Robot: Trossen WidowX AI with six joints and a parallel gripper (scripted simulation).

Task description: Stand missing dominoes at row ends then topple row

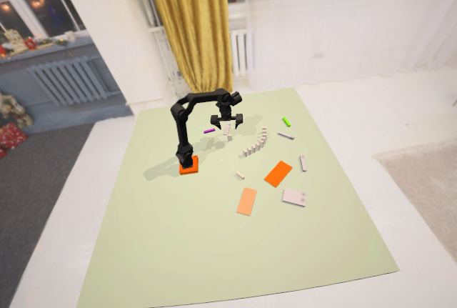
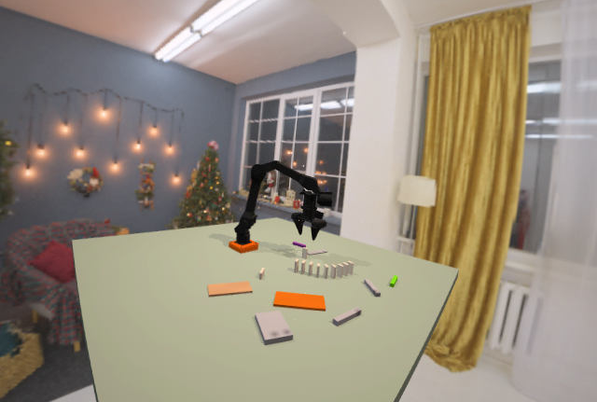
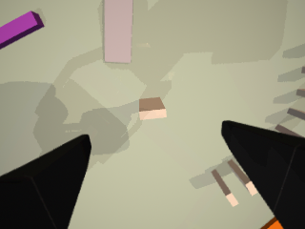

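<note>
Now: the peach plate 10 mm behind my gripper tip, 430 mm to the right of it and 100 mm below it. Round my gripper tip: green stick (400 mm ahead, 30 mm to the left, 90 mm below); purple stick (120 mm behind, 120 mm to the left, 90 mm below); orange plate (200 mm ahead, 330 mm to the right, 100 mm below).
</note>
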